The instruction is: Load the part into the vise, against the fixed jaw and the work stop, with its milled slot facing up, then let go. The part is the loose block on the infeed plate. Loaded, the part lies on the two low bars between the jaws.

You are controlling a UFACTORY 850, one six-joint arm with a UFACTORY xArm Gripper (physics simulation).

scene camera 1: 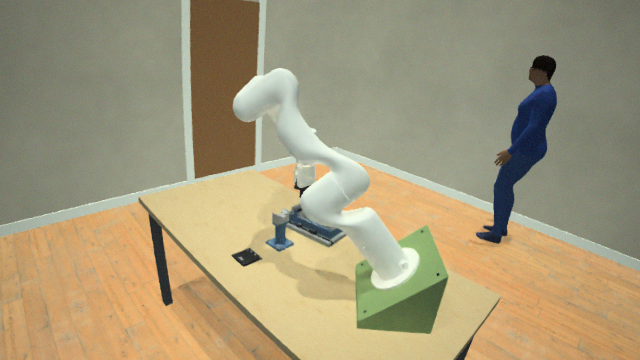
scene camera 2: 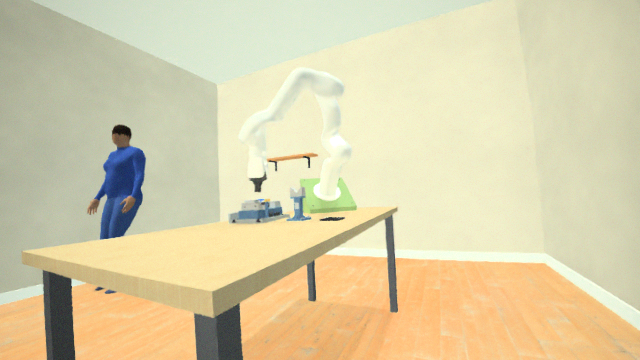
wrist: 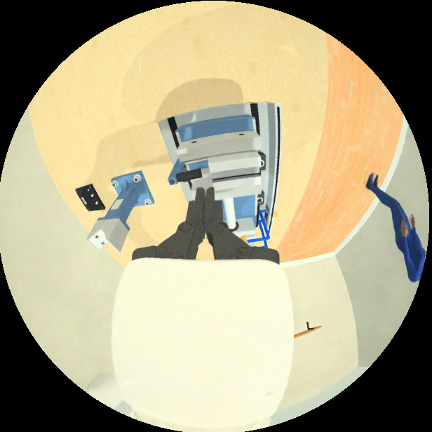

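The vise (scene camera 1: 327, 238) (scene camera 2: 245, 215) (wrist: 270, 150) stands on the table. In the wrist view a light grey block, the part (wrist: 234, 162), lies between the fixed jaw (wrist: 220, 144) and the moving jaw (wrist: 245, 192). A dark lengthwise line shows along it; the slot's shape and any small gap to the fixed jaw are unclear. The work stop (wrist: 189, 175), a black rod on a blue arm, is at its left end; contact is unclear. My gripper (scene camera 1: 301, 192) (scene camera 2: 257, 190) (wrist: 206, 198) is shut and empty, pointing down above the vise. The infeed plate (scene camera 1: 238, 256) (scene camera 2: 332, 219) (wrist: 80, 191) bears no block.
A blue pedestal (scene camera 1: 280, 234) (scene camera 2: 298, 207) (wrist: 126, 200) with a grey notched head stands between vise and plate. A blue tubular piece (wrist: 264, 227) is at the vise's far end. The green robot base (scene camera 1: 400, 300) is on the table. A person (scene camera 1: 532, 125) (scene camera 2: 122, 180) (wrist: 400, 215) stands beyond the table.
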